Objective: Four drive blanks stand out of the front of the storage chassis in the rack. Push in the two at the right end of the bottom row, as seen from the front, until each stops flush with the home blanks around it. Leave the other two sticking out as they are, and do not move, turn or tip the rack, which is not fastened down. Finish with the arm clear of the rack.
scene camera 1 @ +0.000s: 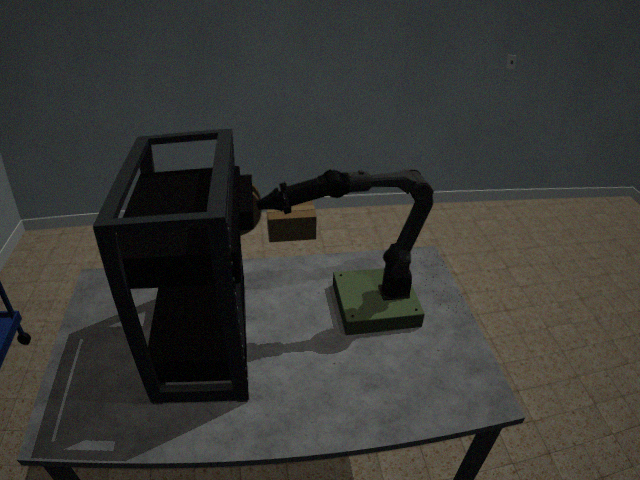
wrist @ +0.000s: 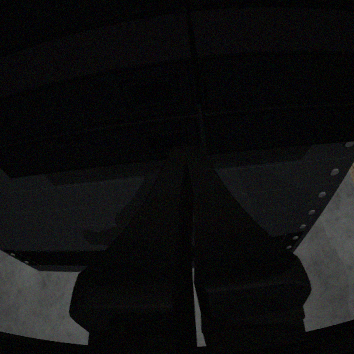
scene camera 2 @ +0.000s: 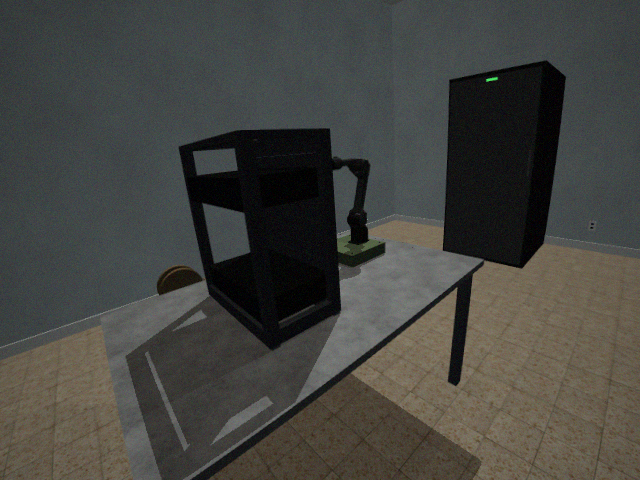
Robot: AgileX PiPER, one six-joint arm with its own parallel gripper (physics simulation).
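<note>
The dark rack [scene camera 1: 161, 222] [scene camera 2: 259, 248] stands upright on the table. The storage chassis [scene camera 1: 170, 192] [scene camera 2: 219, 191] sits in its upper part. Its front faces the arm and is very dark in the wrist view, where a thin vertical seam shows above the fingertips. The separate drive blanks, and how far each stands out, cannot be made out. My gripper [scene camera 1: 261, 203] [wrist: 188, 164] is shut, with nothing seen between its fingers. Its tips are right at the chassis front, near the seam; whether they touch cannot be told. In scene camera 2 the rack hides the gripper.
The arm stands on a green base block [scene camera 1: 364, 297] [scene camera 2: 364, 252] on the grey table [scene camera 1: 372, 382] [scene camera 2: 382, 304]. A brown box [scene camera 1: 292, 227] is behind the table. Round brown objects [scene camera 2: 178, 279] are beyond the rack. A tall black cabinet [scene camera 2: 488, 170] and a blue cart [scene camera 1: 7, 325] stand off the table.
</note>
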